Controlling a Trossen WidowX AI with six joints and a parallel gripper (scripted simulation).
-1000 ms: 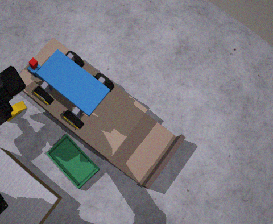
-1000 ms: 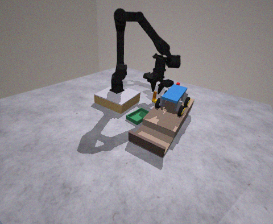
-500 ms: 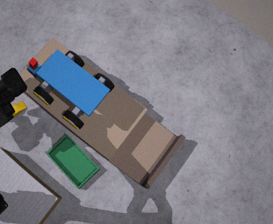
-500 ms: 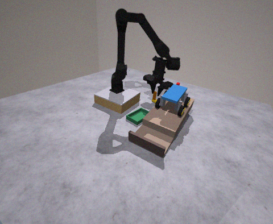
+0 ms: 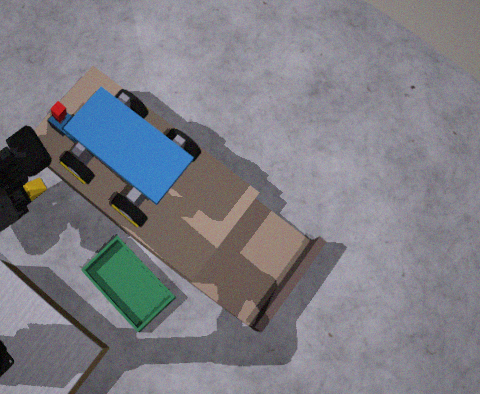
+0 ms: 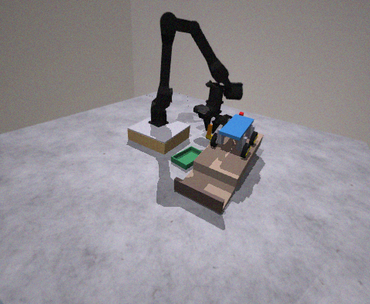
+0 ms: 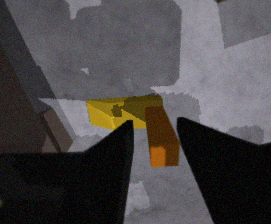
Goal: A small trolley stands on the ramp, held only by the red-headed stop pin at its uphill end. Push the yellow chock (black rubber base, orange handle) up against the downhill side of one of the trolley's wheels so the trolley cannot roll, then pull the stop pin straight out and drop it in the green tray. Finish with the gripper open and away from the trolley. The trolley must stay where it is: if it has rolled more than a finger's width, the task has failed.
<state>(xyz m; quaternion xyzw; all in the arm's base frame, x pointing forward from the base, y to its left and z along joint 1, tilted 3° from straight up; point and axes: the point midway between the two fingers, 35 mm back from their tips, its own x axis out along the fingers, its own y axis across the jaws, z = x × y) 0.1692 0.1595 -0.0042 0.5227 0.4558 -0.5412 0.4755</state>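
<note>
Right now my gripper tip is 130 mm short of the red-headed stop pin, 10 mm to the left of it and 100 mm below it. Round my gripper tip: green tray (50 mm ahead, 210 mm to the right, 40 mm below); then yellow chock (20 mm ahead, 10 mm below); then blue trolley (170 mm ahead, 110 mm to the right, 80 mm above).
</note>
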